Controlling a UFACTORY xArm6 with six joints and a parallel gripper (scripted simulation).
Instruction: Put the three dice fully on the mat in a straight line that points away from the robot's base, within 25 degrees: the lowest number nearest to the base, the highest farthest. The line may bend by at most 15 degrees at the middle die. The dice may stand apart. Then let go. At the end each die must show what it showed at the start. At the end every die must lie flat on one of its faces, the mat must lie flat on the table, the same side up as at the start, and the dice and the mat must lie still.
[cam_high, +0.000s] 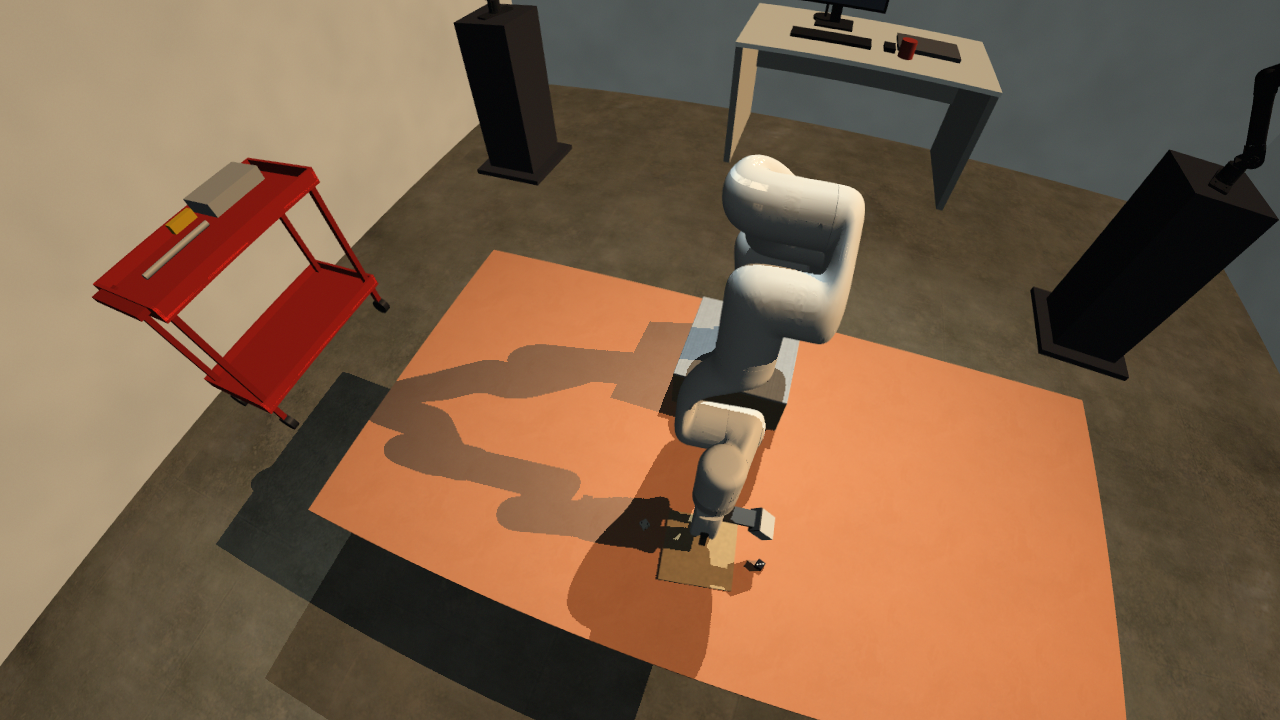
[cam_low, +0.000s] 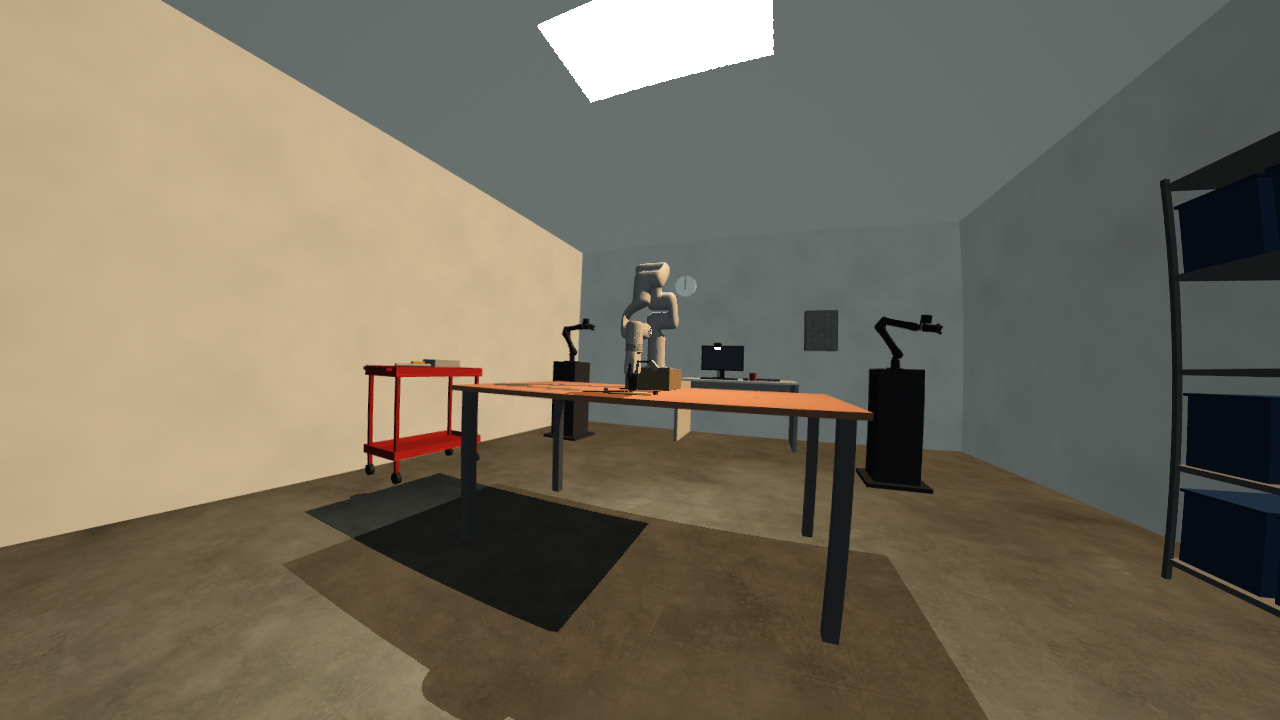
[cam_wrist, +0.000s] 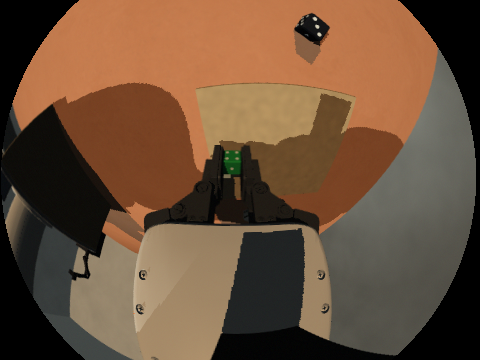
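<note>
Now: hand 1 cm above the green die. Also, from my hand: black die 4 cm ahead, 12 cm to the left, 2 cm below; white die 4 cm ahead, 11 cm to the right, 2 cm below; tan mat 5 cm ahead, 3 cm below.
</note>
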